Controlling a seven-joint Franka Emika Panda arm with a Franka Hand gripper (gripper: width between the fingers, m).
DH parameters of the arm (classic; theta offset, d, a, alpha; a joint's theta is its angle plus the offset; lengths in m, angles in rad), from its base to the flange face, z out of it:
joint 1: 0 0.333 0 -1.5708
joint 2: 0 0 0 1.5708
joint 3: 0 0.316 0.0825 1.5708
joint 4: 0 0 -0.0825 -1.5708
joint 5: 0 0.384 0 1.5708
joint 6: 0 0 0.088 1.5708
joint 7: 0 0.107 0 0
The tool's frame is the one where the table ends.
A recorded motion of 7 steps. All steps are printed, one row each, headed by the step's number.
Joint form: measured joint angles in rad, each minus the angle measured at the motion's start. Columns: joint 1, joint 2, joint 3, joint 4, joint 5, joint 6, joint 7.
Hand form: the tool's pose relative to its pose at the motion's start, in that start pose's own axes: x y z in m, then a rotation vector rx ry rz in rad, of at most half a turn. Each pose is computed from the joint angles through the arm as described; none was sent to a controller.
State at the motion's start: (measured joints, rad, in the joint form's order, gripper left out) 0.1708 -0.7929 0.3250 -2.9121 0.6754 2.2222 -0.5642
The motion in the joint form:
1: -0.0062 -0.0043 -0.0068 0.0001 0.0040 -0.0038 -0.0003
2: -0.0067 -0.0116 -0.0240 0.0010 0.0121 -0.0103 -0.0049
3: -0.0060 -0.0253 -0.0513 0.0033 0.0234 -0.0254 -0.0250
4: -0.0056 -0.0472 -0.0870 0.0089 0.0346 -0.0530 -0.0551
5: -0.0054 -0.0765 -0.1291 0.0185 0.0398 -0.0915 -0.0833
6: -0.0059 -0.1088 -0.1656 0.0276 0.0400 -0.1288 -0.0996
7: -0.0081 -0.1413 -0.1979 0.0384 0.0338 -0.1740 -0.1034
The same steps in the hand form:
1: -0.0003 0.0026 -0.0024 0.0051 0.0072 0.0115
2: -0.0005 0.0050 -0.0065 0.0196 0.0208 0.0217
3: -0.0010 0.0078 -0.0135 0.0438 0.0405 0.0211
4: -0.0018 0.0103 -0.0241 0.0758 0.0654 0.0105
5: -0.0030 0.0122 -0.0383 0.1102 0.0931 -0.0042
6: -0.0049 0.0130 -0.0526 0.1373 0.1191 -0.0159
7: -0.0078 0.0125 -0.0665 0.1622 0.1352 -0.0229

